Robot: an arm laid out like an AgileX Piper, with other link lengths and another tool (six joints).
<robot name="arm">
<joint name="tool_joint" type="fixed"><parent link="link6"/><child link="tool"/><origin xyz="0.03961 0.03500 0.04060" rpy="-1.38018 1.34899 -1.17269"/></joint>
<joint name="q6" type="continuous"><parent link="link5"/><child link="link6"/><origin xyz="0.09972 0.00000 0.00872"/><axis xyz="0.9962 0 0.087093"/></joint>
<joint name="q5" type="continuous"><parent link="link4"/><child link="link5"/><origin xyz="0.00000 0.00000 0.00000"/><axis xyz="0 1 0"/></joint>
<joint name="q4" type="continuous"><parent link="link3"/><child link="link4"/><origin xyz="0.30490 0.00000 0.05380"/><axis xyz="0.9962 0 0.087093"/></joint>
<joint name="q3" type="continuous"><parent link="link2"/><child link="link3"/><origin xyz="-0.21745 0.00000 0.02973"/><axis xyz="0 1 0"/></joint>
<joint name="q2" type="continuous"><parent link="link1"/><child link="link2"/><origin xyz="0.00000 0.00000 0.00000"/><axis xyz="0 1 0"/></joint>
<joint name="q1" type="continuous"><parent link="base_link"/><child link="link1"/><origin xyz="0.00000 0.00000 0.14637"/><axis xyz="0 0 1"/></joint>
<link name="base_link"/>
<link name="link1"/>
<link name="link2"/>
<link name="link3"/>
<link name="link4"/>
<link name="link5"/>
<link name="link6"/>
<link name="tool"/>
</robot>
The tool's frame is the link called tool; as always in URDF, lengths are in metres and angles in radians. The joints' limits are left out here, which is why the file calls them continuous.
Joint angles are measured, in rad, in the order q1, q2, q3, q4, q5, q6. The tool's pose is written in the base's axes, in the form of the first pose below.
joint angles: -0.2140, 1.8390, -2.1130, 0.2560, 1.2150, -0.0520
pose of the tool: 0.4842 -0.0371 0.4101 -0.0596 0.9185 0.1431 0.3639
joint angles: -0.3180, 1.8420, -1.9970, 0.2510, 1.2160, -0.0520
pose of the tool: 0.4825 -0.0893 0.3621 0.0021 0.9380 0.1394 0.3173
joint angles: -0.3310, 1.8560, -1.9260, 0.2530, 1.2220, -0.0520
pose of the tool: 0.4832 -0.0959 0.3265 0.0181 0.9485 0.1517 0.2776
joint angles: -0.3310, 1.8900, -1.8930, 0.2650, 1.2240, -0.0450
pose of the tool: 0.4878 -0.0963 0.2974 0.0298 0.9536 0.1681 0.2480
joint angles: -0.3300, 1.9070, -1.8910, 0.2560, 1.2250, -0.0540
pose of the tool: 0.4895 -0.0970 0.2874 0.0268 0.9568 0.1658 0.2374
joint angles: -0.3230, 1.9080, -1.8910, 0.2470, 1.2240, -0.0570
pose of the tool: 0.4901 -0.0945 0.2864 0.0217 0.9580 0.1621 0.2356
